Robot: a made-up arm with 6 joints. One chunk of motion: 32 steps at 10 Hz.
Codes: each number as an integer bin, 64 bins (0 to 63) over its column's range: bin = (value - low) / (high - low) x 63, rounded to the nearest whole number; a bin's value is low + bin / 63 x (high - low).
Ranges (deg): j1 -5.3..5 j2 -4..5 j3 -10..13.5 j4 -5..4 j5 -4.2..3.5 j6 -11.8..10
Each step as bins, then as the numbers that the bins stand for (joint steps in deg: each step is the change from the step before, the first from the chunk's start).
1 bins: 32 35 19 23 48 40
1 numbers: -0.068 1.000 -2.913 -1.714 1.667 2.041
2 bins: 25 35 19 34 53 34
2 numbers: -1.213 1.000 -2.913 -0.143 2.278 -0.035
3 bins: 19 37 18 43 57 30
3 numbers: -2.194 1.286 -3.286 1.143 2.767 -1.419
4 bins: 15 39 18 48 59 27
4 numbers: -2.848 1.571 -3.286 1.857 3.011 -2.457
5 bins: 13 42 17 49 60 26
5 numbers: -3.175 2.000 -3.659 2.000 3.133 -2.803
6 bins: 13 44 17 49 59 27
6 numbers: -3.175 2.286 -3.659 2.000 3.011 -2.457
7 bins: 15 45 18 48 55 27
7 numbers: -2.848 2.429 -3.286 1.857 2.522 -2.457
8 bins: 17 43 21 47 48 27
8 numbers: -2.521 2.143 -2.167 1.714 1.667 -2.457
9 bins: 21 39 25 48 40 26
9 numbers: -1.867 1.571 -0.675 1.857 0.689 -2.803
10 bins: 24 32 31 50 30 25
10 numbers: -1.376 0.571 1.563 2.143 -0.533 -3.149
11 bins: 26 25 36 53 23 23
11 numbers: -1.049 -0.429 3.429 2.571 -1.389 -3.841
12 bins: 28 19 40 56 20 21
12 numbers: -0.722 -1.286 4.921 3.000 -1.756 -4.533
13 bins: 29 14 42 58 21 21
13 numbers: -0.559 -2.000 5.667 3.286 -1.633 -4.533
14 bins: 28 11 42 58 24 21
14 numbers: -0.722 -2.429 5.667 3.286 -1.267 -4.533
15 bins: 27 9 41 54 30 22
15 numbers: -0.886 -2.714 5.294 2.714 -0.533 -4.187
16 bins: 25 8 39 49 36 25
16 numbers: -1.213 -2.857 4.548 2.000 0.200 -3.149
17 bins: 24 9 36 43 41 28
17 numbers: -1.376 -2.714 3.429 1.143 0.811 -2.111
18 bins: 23 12 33 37 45 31
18 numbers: -1.540 -2.286 2.310 0.286 1.300 -1.073
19 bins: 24 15 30 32 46 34
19 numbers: -1.376 -1.857 1.190 -0.429 1.422 -0.035
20 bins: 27 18 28 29 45 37
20 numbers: -0.886 -1.429 0.444 -0.857 1.300 1.003
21 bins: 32 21 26 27 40 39
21 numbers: -0.068 -1.000 -0.302 -1.143 0.689 1.695
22 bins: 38 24 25 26 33 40
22 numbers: 0.913 -0.571 -0.675 -1.286 -0.167 2.041
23 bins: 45 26 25 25 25 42
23 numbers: 2.057 -0.286 -0.675 -1.429 -1.144 2.733
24 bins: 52 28 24 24 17 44
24 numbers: 3.202 0.000 -1.048 -1.571 -2.122 3.425
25 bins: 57 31 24 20 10 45
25 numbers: 4.019 0.429 -1.048 -2.143 -2.978 3.771
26 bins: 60 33 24 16 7 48
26 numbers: 4.510 0.714 -1.048 -2.714 -3.344 4.810
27 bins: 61 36 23 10 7 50
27 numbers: 4.673 1.143 -1.421 -3.571 -3.344 5.502
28 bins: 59 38 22 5 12 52
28 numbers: 4.346 1.429 -1.794 -4.286 -2.733 6.194
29 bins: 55 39 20 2 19 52
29 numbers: 3.692 1.571 -2.540 -4.714 -1.878 6.194
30 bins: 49 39 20 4 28 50
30 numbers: 2.711 1.571 -2.540 -4.429 -0.778 5.502
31 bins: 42 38 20 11 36 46
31 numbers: 1.567 1.429 -2.540 -3.429 0.200 4.117
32 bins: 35 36 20 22 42 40
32 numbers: 0.422 1.143 -2.540 -1.857 0.933 2.041
